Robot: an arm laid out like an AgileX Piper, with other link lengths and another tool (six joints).
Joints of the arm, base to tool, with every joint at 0 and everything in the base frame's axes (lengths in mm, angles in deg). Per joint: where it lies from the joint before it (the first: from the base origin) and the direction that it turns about. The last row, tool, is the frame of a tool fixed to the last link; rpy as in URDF.
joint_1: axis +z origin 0 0 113.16
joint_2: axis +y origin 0 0 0
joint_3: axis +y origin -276.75 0 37.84
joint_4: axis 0.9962 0 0.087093 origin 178.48 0 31.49
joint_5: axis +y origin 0 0 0
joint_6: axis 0.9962 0 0.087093 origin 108.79 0 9.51
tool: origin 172.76 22 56.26 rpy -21.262 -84.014 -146.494
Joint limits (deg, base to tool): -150..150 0..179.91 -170..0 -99.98..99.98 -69.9..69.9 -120..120
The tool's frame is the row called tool.
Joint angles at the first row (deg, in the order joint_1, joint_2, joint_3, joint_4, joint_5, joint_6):
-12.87, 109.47, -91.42, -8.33, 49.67, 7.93
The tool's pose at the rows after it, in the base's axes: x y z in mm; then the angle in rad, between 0 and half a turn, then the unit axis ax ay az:
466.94, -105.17, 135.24, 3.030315, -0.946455, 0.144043, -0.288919
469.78, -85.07, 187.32, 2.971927, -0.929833, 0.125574, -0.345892
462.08, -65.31, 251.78, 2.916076, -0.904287, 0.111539, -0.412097
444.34, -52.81, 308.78, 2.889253, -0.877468, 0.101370, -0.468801
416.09, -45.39, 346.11, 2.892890, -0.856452, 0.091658, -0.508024
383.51, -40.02, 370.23, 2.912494, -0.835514, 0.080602, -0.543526
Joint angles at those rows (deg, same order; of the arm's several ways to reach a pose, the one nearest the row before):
-12.87, 105.59, -91.55, -4.73, 49.28, 6.69
-12.87, 99.84, -91.55, 0.61, 48.20, 3.19
-12.86, 92.64, -91.68, 5.64, 47.68, 1.05
-12.86, 85.77, -91.68, 8.18, 47.54, 0.59
-12.87, 78.47, -88.96, 8.57, 46.95, 0.48
-12.86, 70.41, -83.18, 8.29, 44.32, 0.00

